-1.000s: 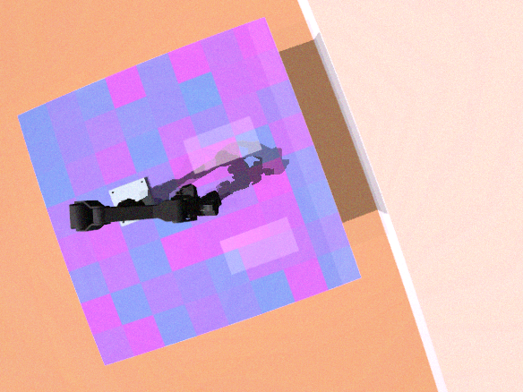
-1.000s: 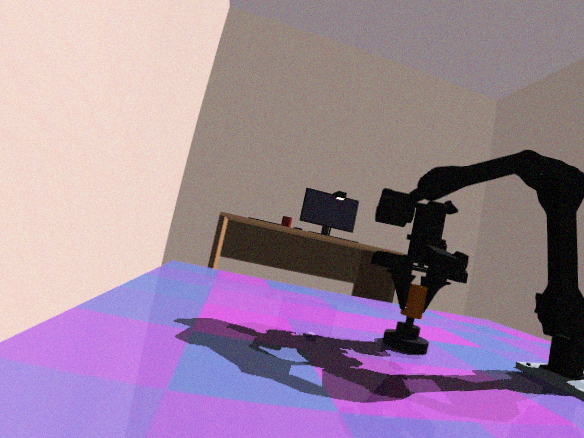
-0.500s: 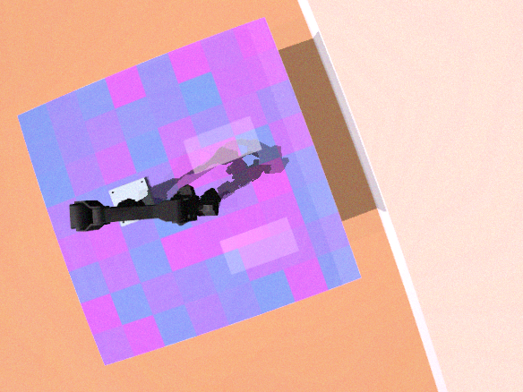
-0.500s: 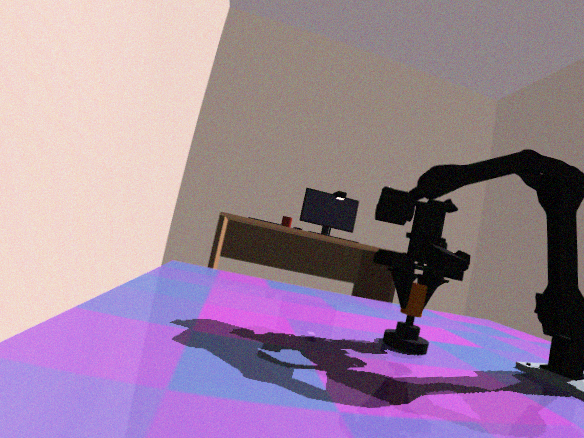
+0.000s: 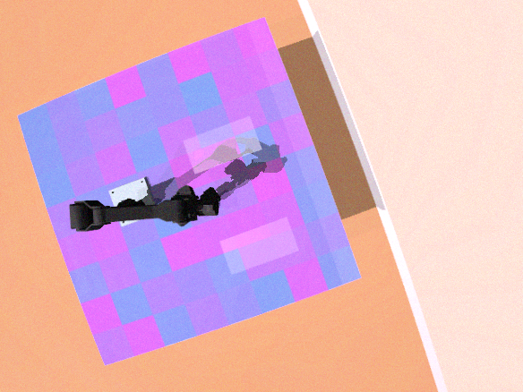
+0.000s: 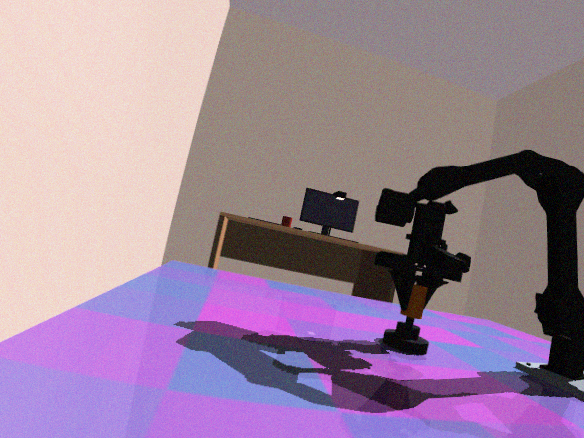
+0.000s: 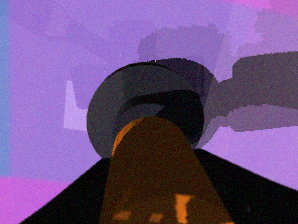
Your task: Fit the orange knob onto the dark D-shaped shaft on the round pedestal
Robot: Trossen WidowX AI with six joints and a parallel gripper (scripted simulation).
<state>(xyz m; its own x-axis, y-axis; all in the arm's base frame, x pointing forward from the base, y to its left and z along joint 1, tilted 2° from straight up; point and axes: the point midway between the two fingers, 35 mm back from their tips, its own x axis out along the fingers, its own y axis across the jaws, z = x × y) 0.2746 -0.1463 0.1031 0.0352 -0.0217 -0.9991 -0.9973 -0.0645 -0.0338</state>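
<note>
Right now my gripper tip is 2 cm below the orange knob. The rest, counted from my gripper tip: round pedestal 4 cm below.
</note>
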